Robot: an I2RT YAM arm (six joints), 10 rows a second.
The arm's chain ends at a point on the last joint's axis. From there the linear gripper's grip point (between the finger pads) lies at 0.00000 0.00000 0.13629 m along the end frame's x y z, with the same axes.
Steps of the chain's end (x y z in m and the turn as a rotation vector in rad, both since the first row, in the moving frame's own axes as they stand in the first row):
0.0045, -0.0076, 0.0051, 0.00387, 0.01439, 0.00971
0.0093, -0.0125, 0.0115, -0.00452, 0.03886, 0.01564
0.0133, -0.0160, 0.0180, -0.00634, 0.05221, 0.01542
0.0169, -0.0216, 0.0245, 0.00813, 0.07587, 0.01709
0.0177, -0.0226, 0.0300, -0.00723, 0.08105, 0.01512
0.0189, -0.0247, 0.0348, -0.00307, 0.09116, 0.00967
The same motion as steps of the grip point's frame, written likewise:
0.0065, -0.0081, 0.0051, 0.00387, 0.01439, 0.00971
0.0146, -0.0118, 0.0114, -0.00452, 0.03886, 0.01564
0.0204, -0.0151, 0.0178, -0.00634, 0.05221, 0.01542
0.0272, -0.0226, 0.0241, 0.00813, 0.07587, 0.01709
0.0287, -0.0215, 0.0295, -0.00723, 0.08105, 0.01512
0.0313, -0.0242, 0.0342, -0.00307, 0.09116, 0.00967

